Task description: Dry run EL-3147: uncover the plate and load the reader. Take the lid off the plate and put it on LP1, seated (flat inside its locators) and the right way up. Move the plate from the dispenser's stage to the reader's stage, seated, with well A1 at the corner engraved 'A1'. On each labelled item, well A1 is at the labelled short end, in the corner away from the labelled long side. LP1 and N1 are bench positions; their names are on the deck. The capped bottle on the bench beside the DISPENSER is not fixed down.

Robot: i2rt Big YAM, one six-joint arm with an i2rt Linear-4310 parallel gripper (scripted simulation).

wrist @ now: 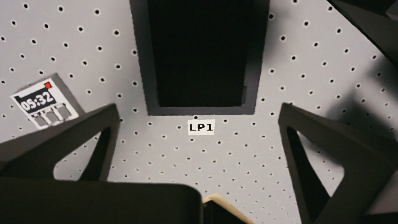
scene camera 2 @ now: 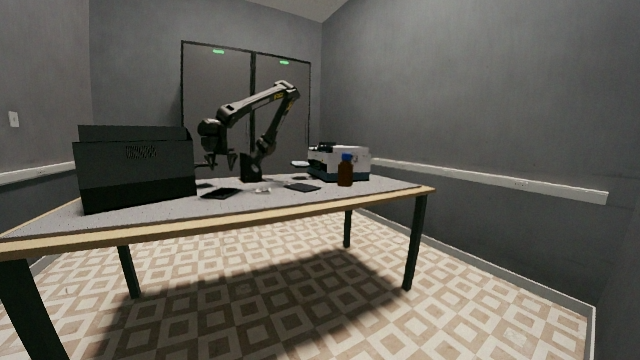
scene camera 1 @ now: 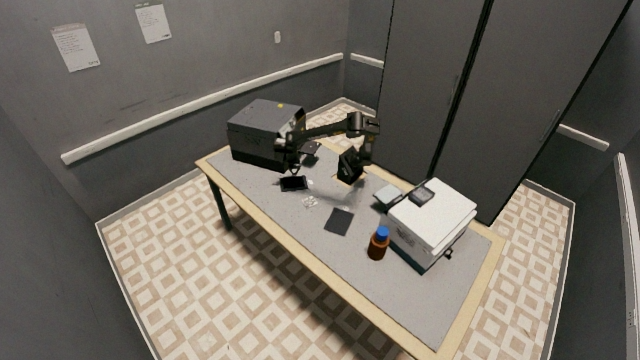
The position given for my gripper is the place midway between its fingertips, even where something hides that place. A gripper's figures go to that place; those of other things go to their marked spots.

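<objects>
My gripper [wrist: 198, 112] is 130 mm from the lens; a dark lid [wrist: 200, 60] is 210 mm from the lens.
</objects>
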